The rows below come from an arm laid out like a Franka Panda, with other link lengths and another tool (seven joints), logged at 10 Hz.
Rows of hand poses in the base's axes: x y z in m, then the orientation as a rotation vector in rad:
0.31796 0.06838 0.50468 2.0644 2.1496 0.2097
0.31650 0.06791 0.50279 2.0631 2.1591 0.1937
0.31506 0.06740 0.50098 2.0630 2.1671 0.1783
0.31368 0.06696 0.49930 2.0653 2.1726 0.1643
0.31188 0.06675 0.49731 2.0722 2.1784 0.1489
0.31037 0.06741 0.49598 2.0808 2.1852 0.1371
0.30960 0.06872 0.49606 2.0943 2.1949 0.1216
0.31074 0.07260 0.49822 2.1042 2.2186 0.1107
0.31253 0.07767 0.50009 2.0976 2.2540 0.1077
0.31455 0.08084 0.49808 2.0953 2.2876 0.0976
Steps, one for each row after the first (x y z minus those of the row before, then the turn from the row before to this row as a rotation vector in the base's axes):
-0.00146 -0.00047 -0.00189 -0.0050 0.0111 0.0045
-0.00144 -0.00051 -0.00181 -0.0046 0.0107 0.0032
-0.00138 -0.00044 -0.00168 -0.0037 0.0100 0.0010
-0.00180 -0.00021 -0.00199 -0.0019 0.0131 -0.0009
-0.00151 0.00066 -0.00133 0.0013 0.0131 -0.0010
-0.00077 0.00131 0.00008 0.0032 0.0187 -0.0020
0.00114 0.00388 0.00216 0.0103 0.0224 0.0065
0.00179 0.00507 0.00187 0.0118 0.0171 0.0196
0.00202 0.00317 -0.00201 0.0096 0.0214 0.0164

